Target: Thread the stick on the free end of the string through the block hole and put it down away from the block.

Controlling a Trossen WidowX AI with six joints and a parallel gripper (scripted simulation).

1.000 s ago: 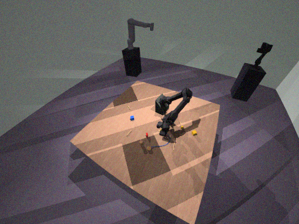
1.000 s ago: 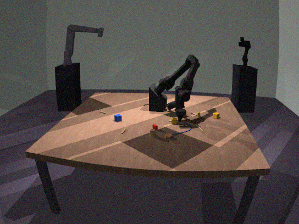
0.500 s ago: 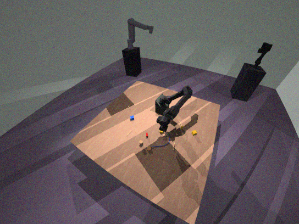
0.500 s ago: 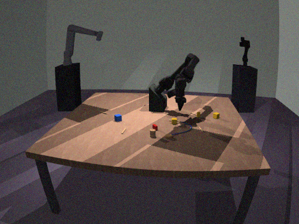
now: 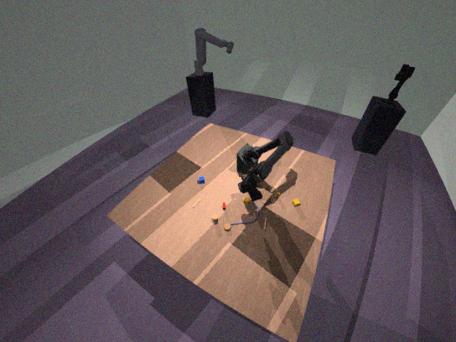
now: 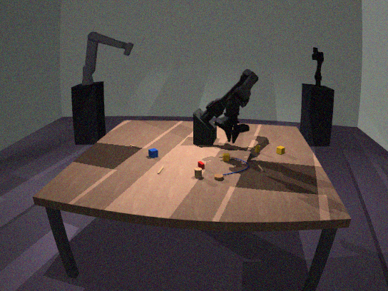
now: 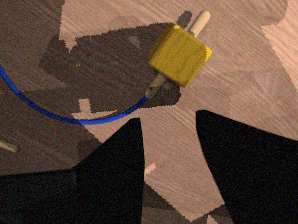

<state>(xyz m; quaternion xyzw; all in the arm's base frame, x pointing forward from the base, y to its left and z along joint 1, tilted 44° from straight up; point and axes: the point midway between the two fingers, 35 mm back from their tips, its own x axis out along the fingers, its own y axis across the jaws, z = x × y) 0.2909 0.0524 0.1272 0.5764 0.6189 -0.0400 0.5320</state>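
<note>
The red piece lies 14 cm to the right of my gripper tip, 9 cm ahead of it and 8 cm below it. Also, from my gripper tip: blue cube 38 cm to the right, 7 cm below, 5 cm behind; then wooden cylinder 19 cm ahead, 16 cm to the right, 7 cm below; then round wooden button 21 cm ahead, 9 cm below, 7 cm to the right.
</note>
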